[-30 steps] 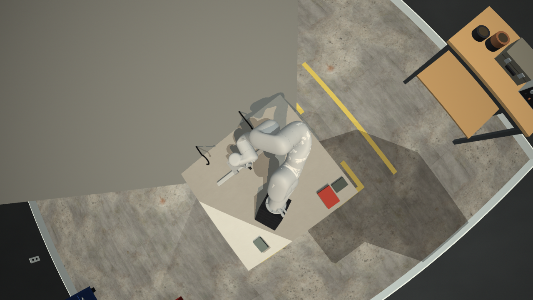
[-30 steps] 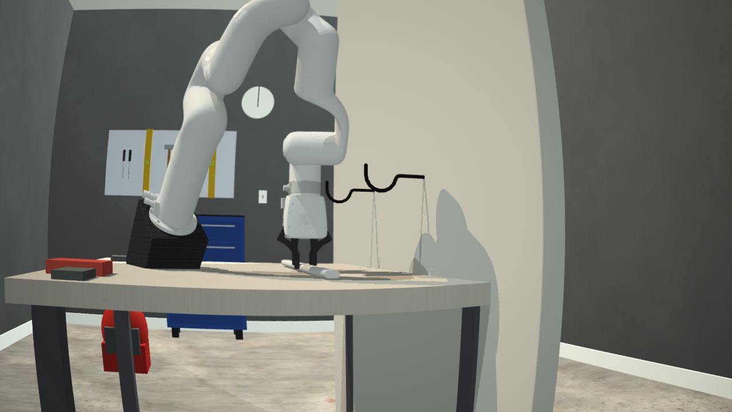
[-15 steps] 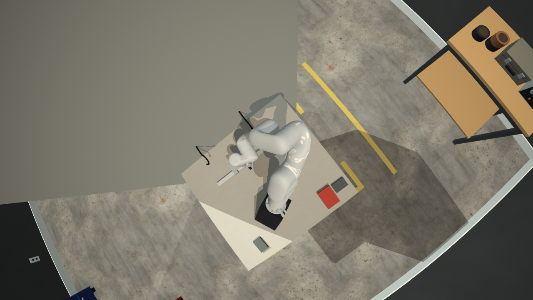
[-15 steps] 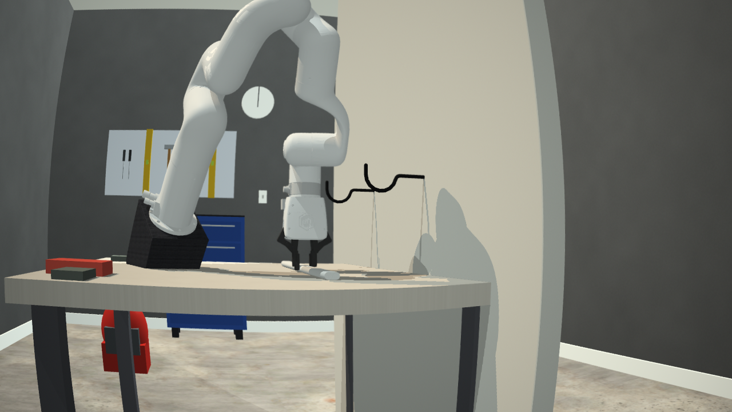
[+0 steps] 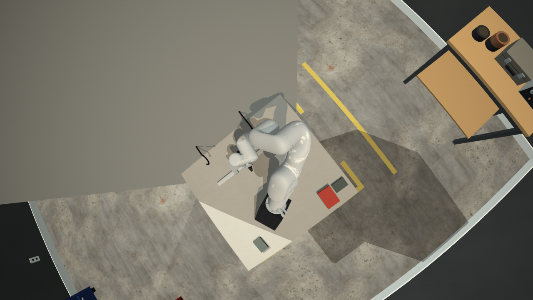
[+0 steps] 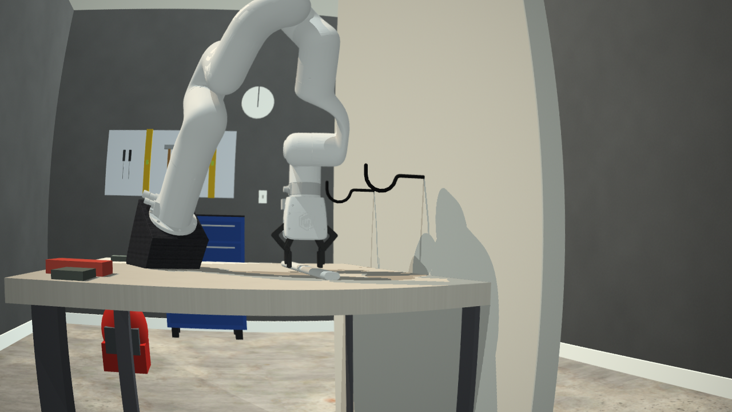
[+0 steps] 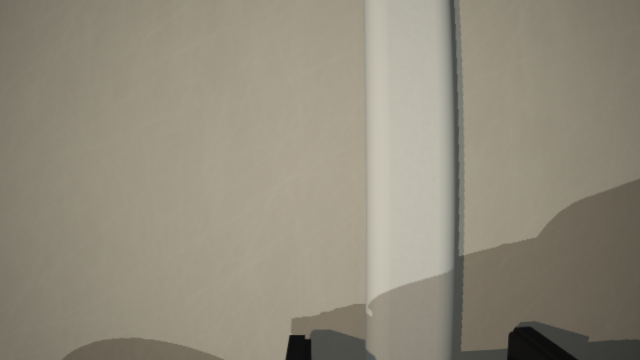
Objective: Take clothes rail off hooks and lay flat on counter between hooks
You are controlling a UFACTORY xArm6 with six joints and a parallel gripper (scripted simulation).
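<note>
Now: the clothes rail 2 cm below my hand. Round my hand: red block (50 cm behind, 28 cm to the right, 1 cm below); then wall (40 cm above, 25 cm ahead).
</note>
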